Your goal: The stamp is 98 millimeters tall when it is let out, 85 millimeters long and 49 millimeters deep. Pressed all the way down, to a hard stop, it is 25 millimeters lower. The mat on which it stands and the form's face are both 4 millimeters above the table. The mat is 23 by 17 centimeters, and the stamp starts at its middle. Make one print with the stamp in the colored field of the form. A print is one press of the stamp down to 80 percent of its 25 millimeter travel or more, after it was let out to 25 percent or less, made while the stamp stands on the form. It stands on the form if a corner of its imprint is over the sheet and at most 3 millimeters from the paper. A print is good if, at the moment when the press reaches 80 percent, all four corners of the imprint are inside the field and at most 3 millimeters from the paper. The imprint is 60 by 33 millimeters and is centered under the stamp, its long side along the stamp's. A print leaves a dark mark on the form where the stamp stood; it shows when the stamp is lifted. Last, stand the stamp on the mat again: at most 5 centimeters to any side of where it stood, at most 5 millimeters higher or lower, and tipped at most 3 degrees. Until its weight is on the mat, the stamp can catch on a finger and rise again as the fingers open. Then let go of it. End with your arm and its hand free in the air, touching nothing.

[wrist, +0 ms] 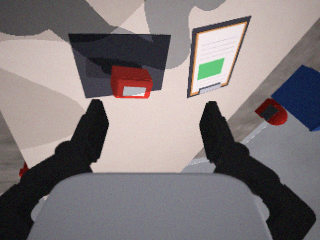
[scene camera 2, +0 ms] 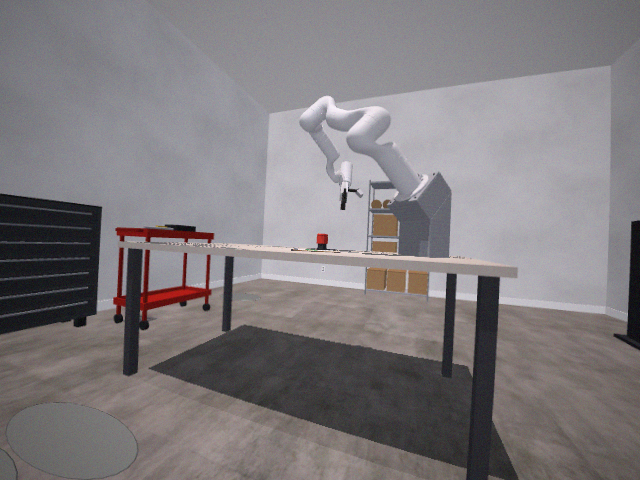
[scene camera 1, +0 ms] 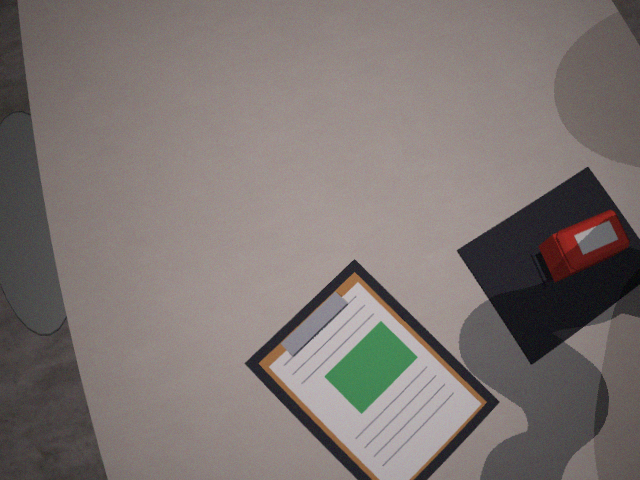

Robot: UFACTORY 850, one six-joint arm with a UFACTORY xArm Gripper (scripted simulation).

Note:
The pictures show: my gripper, a red stamp, a dark mat and a form.

